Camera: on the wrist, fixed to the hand. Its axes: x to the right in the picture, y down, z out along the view.
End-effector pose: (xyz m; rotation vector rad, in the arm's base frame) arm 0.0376 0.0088 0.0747 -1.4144 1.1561 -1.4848
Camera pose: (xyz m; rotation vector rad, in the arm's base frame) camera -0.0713 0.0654 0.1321 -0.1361 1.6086 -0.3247
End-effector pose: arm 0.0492 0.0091 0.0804 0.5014 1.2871 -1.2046
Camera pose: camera -0.0559 0.0938 0.0925 1.1961 0.5242 0.1438
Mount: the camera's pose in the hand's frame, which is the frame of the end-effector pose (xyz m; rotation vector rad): -0.0269 -0.0653 -0.1156 0.0049 0.0256 1.5805
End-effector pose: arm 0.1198 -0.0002 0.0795 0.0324 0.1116 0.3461
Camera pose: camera 0.1034 -0.0693 -0.0359 0.1196 0.0923 1.9252
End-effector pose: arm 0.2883 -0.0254 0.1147 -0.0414 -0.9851 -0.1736
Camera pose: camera 0.3584 -0.0994 0.0255 -0.7776 -0.6915 1.2688
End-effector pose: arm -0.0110 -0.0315 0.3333 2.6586 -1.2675 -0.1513
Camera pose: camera 0.0417 0.0445 0.4323 0.9663 -2.7605 0.1284
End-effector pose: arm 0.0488 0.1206 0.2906 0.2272 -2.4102 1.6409
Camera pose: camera 0.1015 0.2044 0.3831 1.4097 1.6602 -1.2464
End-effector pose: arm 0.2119 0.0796 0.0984 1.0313 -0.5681 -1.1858
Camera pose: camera 0.2671 0.1433 -0.0076 0.3171 -1.0457 0.2364
